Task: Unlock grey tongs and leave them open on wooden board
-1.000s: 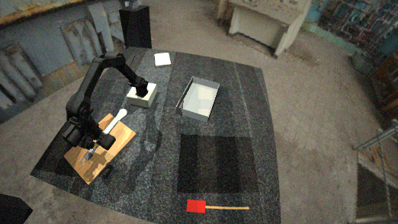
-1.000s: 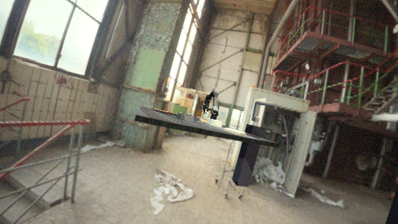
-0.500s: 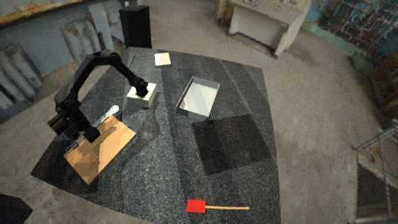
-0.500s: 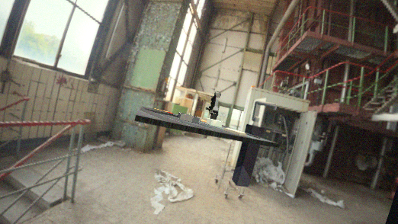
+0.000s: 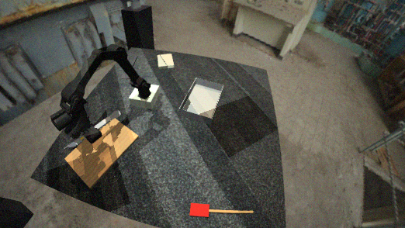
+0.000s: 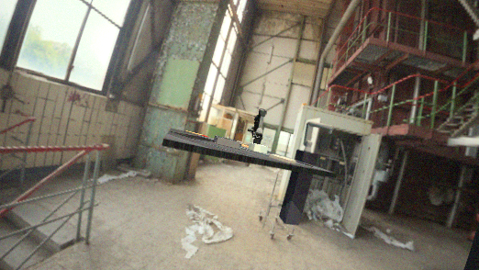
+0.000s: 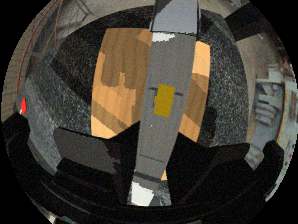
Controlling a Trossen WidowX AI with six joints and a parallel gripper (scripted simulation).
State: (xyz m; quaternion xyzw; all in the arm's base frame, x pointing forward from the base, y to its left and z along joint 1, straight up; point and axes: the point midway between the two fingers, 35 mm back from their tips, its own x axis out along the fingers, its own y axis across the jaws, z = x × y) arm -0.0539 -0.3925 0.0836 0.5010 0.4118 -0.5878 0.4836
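Now: gripper tip 4 cm below the yellow lock piece, 3 cm to the left of it and 1 cm past it. Round my gripper tip: wooden board (11 cm below, 1 cm to the left); roasting tin (55 cm to the left, 38 cm ahead, 9 cm below); cream pad (85 cm to the left, 10 cm below, 5 cm behind).
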